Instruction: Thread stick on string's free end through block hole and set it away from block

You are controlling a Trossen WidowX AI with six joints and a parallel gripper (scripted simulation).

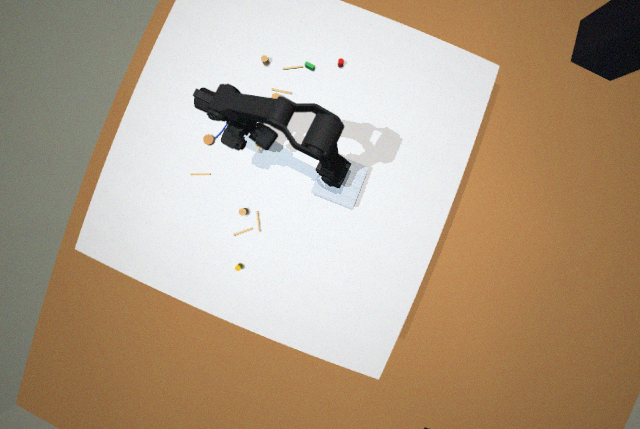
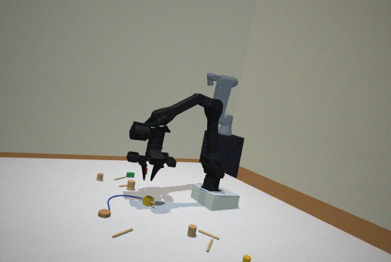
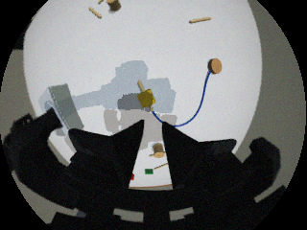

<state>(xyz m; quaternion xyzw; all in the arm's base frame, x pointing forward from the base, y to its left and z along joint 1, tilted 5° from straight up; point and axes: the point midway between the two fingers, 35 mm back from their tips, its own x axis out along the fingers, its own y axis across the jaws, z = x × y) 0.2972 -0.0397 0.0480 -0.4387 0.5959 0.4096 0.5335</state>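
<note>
Now: the yellow cube 70 mm below my gripper tip, 20 mm to the left of it and 10 mm behind it. Also, from my gripper tip: tan wooden block (150 mm to the right, 70 mm below, 10 mm behind); round wooden button (180 mm ahead, 80 mm to the left, 80 mm below); thin wooden stick (80 mm below, 10 mm to the left, 10 mm behind).
</note>
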